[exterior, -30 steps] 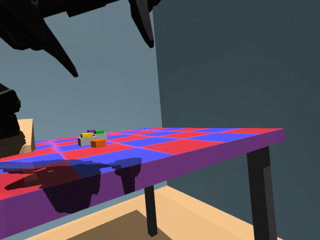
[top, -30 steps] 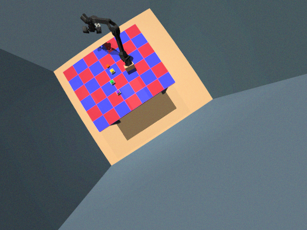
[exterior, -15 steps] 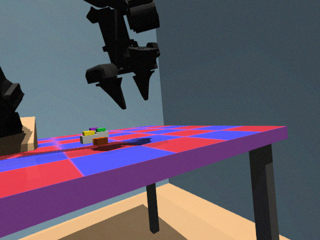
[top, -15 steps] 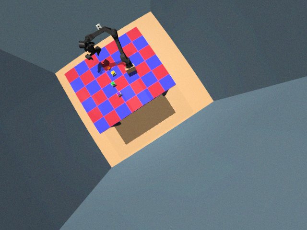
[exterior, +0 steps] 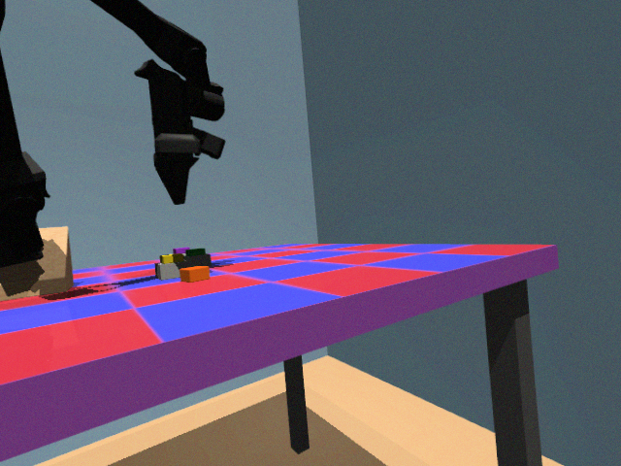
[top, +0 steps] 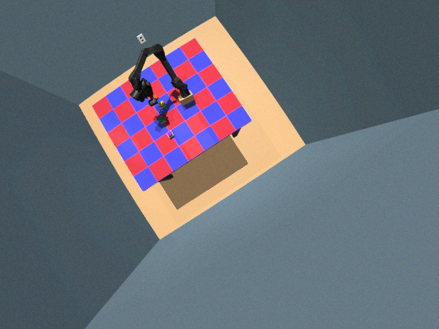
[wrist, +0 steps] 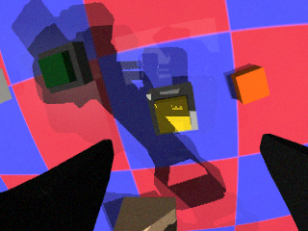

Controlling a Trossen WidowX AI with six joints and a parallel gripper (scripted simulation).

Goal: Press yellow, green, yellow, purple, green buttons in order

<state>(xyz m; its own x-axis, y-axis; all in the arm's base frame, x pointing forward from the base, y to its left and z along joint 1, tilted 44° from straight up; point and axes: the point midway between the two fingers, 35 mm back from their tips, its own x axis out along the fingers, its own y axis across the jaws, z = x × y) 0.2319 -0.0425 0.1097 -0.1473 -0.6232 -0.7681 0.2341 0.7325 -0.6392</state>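
Now: gripper tip 20 mm past the yellow button, 10 mm to the right of it and 90 mm above it. From my gripper tip the other things lie so: green button (60 mm ahead, 120 mm to the left, 90 mm below); orange block (10 mm behind, 80 mm to the right, 110 mm below); purple button (80 mm ahead, 260 mm to the left, 90 mm below).
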